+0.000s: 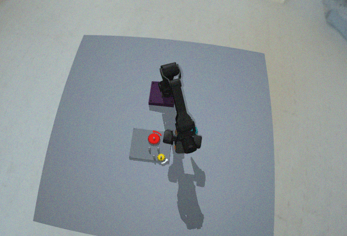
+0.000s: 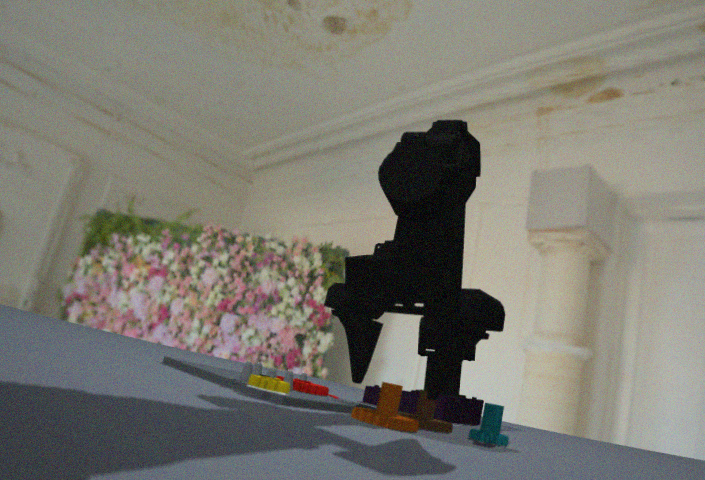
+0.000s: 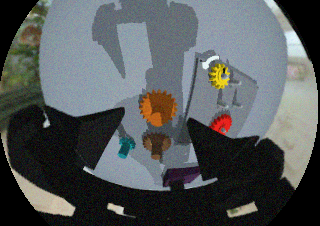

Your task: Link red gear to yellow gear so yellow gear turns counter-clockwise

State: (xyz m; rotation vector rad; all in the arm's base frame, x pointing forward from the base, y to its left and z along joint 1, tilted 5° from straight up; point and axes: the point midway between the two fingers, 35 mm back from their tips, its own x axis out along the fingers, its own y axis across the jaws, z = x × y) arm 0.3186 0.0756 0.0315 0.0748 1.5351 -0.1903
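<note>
Now: gripper tip 100 mm to the left of the yellow gear, 60 mm short of it and 20 mm above it. From my gripper tip the other things lie so: orange gear 20 mm below; then white arrow 80 mm to the right, 80 mm ahead, 20 mm below; then brown gear 90 mm behind, 20 mm below.
</note>
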